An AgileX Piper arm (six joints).
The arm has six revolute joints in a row. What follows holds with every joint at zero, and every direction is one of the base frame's. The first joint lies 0.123 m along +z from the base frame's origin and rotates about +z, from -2.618 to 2.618 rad. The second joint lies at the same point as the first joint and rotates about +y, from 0 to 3.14 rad. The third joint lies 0.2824 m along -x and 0.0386 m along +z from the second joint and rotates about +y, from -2.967 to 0 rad. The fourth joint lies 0.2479 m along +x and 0.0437 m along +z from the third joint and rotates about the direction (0.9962, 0, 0.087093), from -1.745 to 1.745 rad. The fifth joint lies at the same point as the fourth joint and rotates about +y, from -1.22 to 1.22 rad. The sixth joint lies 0.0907 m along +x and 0.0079 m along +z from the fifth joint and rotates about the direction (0.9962, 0, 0.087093), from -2.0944 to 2.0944 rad. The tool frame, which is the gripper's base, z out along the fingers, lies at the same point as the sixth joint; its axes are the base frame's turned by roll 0, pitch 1.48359 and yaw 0 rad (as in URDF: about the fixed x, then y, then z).
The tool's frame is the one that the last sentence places.
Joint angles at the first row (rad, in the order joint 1, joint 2, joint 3, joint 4, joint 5, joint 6):
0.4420, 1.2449, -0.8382, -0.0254, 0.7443, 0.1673
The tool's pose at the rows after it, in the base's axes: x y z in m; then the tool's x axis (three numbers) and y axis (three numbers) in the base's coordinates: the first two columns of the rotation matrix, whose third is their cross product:
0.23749 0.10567 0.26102 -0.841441 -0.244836 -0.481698 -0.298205 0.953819 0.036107
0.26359 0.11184 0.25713 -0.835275 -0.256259 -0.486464 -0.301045 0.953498 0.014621
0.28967 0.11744 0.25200 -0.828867 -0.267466 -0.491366 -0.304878 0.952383 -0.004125
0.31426 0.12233 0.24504 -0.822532 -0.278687 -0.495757 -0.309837 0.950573 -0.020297
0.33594 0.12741 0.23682 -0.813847 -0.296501 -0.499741 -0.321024 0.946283 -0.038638
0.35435 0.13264 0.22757 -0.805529 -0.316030 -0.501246 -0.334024 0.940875 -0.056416
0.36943 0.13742 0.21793 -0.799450 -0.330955 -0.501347 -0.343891 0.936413 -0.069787
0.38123 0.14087 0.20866 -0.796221 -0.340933 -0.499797 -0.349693 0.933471 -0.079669
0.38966 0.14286 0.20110 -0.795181 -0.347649 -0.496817 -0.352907 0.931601 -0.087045
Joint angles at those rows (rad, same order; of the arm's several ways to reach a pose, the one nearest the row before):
0.4288, 1.3406, -0.9008, -0.0444, 0.7153, 0.1611
0.4139, 1.4377, -0.9758, -0.0625, 0.6902, 0.1498
0.3990, 1.5329, -1.0544, -0.0764, 0.6692, 0.1356
0.3854, 1.6229, -1.1296, -0.0867, 0.6497, 0.1202
0.3773, 1.7048, -1.1982, -0.0993, 0.6316, 0.1045
0.3739, 1.7782, -1.2585, -0.1130, 0.6162, 0.0924
0.3724, 1.8417, -1.3088, -0.1250, 0.6023, 0.0858
0.3708, 1.8939, -1.3480, -0.1353, 0.5906, 0.0833
0.3687, 1.9324, -1.3763, -0.1434, 0.5833, 0.0821

